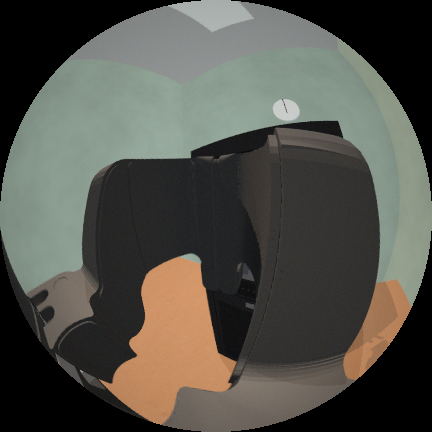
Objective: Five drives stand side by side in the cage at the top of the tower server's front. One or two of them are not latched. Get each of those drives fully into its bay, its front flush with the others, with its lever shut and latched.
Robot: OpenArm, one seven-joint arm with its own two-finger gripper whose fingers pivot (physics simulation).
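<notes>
My gripper (226, 226) is shut, its two dark fingers meeting in front of the tower server with no object visible between them. The black tower server (233, 325) stands behind the fingers. Its top edge shows above the right finger, and a strip of its lower front shows through the gap below the fingertips, with part of the grey ledge and a small pale badge. The five drives, their levers and the cage are hidden behind the fingers. I cannot tell how any drive or lever sits, or whether the fingers touch one.
The tower stands on an orange table top (172, 325), which shows below the fingers and at the lower right, where shadows fall. Green walls rise behind, with a round white clock (286, 109) above the tower.
</notes>
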